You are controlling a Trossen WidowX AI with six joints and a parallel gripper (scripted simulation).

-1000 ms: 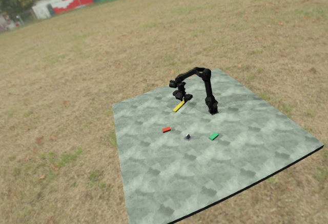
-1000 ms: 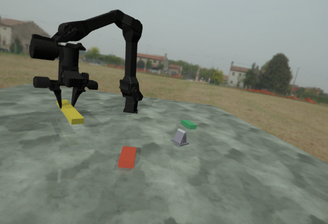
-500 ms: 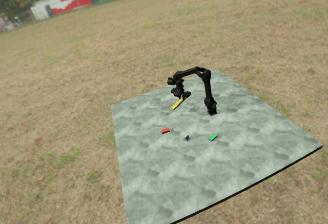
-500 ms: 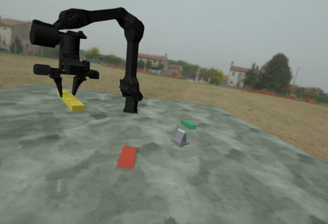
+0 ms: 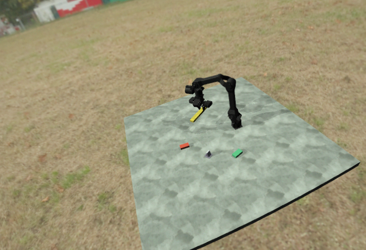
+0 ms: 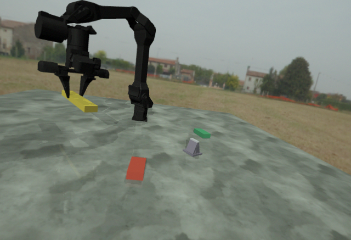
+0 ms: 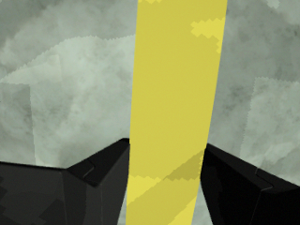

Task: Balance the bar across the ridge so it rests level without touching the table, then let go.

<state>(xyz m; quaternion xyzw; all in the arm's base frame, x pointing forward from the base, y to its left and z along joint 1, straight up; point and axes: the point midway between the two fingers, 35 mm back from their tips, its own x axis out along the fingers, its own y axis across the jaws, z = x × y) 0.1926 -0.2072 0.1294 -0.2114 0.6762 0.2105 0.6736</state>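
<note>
The bar is 20 mm ahead of my gripper tip and 20 mm to the left of it. Also, from my gripper tip: green block 50 mm behind, 450 mm to the left, 90 mm below; then red block 240 mm ahead, 210 mm to the left, 90 mm below.
</note>
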